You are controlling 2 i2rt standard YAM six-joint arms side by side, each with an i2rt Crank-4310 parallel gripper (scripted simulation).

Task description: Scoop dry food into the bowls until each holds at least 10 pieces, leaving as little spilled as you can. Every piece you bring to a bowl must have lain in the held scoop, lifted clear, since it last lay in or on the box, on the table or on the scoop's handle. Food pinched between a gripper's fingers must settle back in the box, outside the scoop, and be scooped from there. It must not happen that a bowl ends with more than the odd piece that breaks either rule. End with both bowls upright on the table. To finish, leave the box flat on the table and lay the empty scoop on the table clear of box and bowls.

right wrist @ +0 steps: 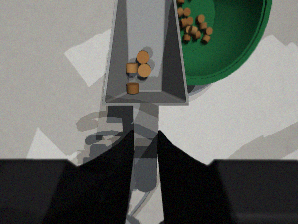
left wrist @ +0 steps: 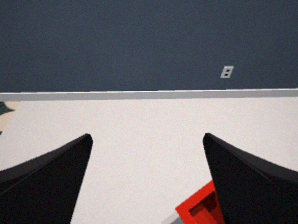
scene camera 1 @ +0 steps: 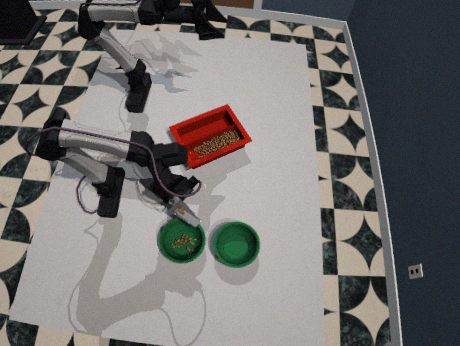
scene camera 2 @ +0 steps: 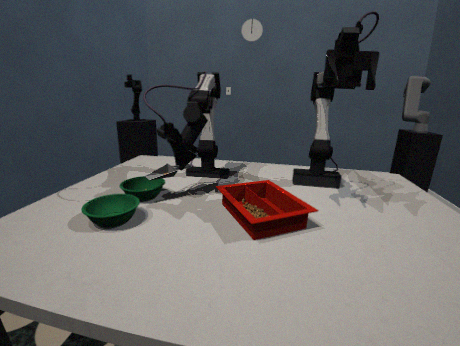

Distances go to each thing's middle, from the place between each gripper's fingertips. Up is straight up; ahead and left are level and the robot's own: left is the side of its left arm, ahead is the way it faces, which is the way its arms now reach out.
My right gripper (scene camera 2: pixel 178 168) is now 110 mm short of the red box (scene camera 2: pixel 278 203), 310 mm to the right of it and 60 mm above it.
I see my left gripper (scene camera 2: pixel 356 84) 36 cm above the red box, 22 cm to the left of it and 2 cm past it.
